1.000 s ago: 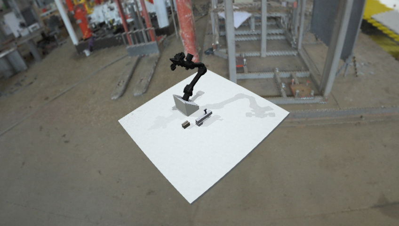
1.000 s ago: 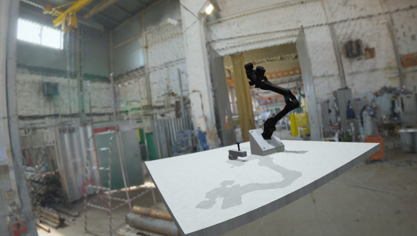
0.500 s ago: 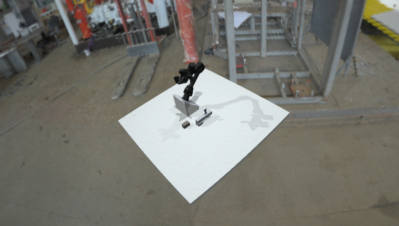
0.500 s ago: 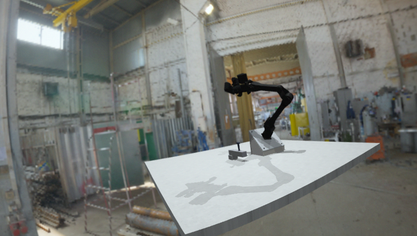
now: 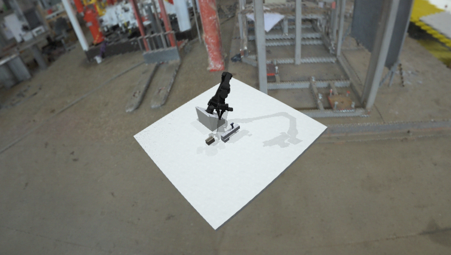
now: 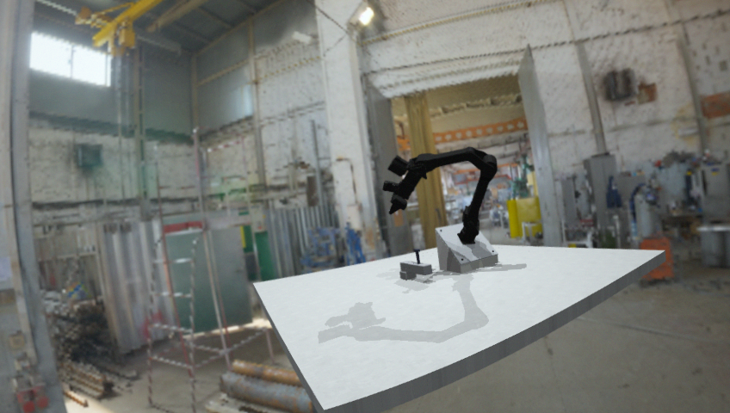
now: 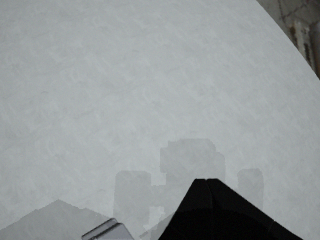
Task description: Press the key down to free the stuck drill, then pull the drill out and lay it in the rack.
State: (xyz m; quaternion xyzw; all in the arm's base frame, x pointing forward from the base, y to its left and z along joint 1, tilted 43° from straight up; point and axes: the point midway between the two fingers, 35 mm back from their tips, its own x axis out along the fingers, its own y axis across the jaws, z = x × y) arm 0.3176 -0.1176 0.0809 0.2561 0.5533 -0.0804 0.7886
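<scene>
Right now the dark key is 5 cm behind my gripper tip, 12 cm to the left of it and 18 cm below it. The rest, counted from my gripper tip: drill: 4 cm behind, 7 cm to the left, 22 cm below; grey block: 4 cm behind, 9 cm to the left, 23 cm below; dark rack: 9 cm behind, 8 cm to the right, 25 cm below.
</scene>
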